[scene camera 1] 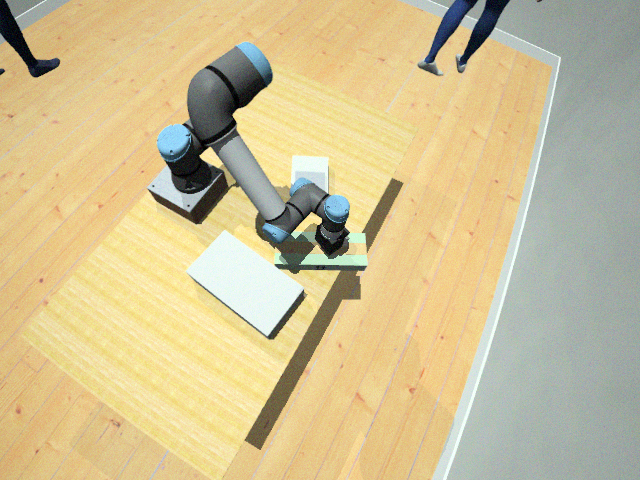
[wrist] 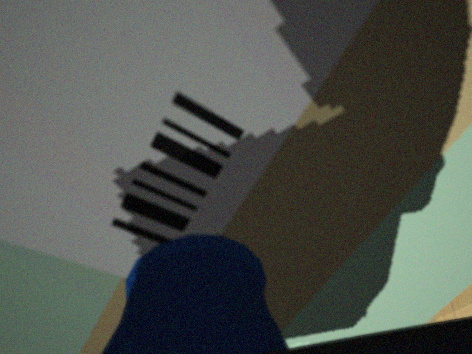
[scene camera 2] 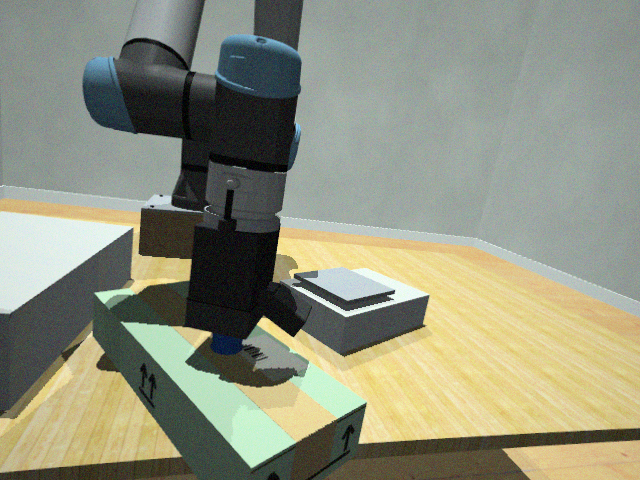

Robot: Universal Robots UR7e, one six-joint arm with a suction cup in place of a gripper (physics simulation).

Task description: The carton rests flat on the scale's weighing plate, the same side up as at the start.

Labels:
grey scale: scene camera 1 315, 169; scene camera 2 350, 308; not seen in the wrist view (out of frame)
large block: scene camera 1; scene camera 2; not seen in the wrist view (out of frame)
same spot on large block: (scene camera 2: 60, 263) = (scene camera 1: 268, 268)

